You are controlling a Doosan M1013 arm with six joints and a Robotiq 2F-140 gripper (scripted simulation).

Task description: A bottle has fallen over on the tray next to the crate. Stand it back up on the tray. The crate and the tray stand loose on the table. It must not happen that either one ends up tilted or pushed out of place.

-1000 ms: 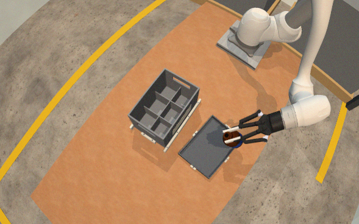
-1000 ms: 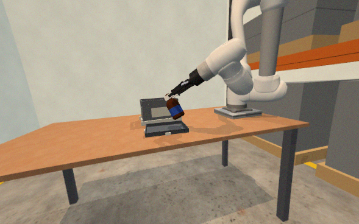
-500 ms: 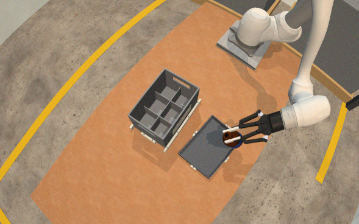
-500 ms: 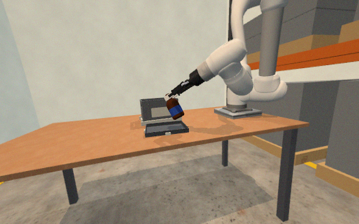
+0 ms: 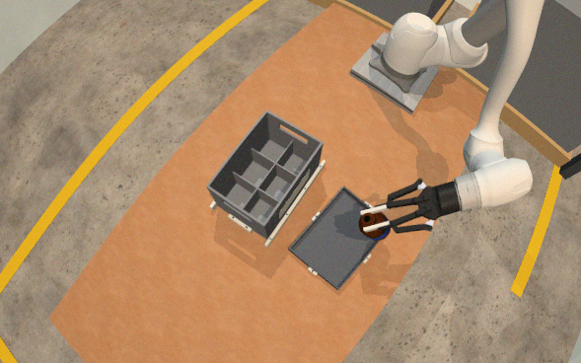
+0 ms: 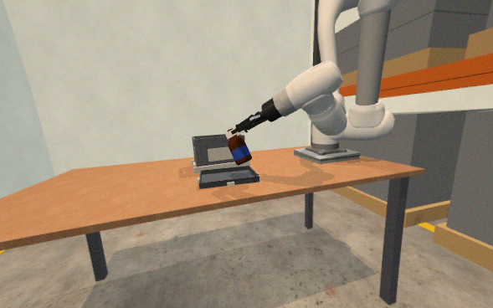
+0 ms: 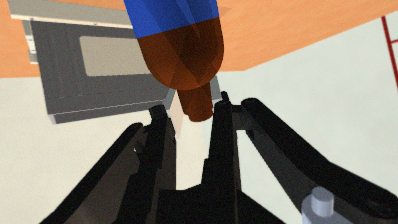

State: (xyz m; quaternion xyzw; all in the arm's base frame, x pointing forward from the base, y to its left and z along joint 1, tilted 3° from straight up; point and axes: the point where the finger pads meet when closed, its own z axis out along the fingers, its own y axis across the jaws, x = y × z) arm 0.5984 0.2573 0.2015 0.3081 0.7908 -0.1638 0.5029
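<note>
Right now my hand is 10 mm past the bottle and 60 mm above it. From my hand the other things lie so: grey crate (60 mm ahead, 300 mm to the right, 130 mm below); grey tray (40 mm ahead, 40 mm to the right, 200 mm below).
</note>
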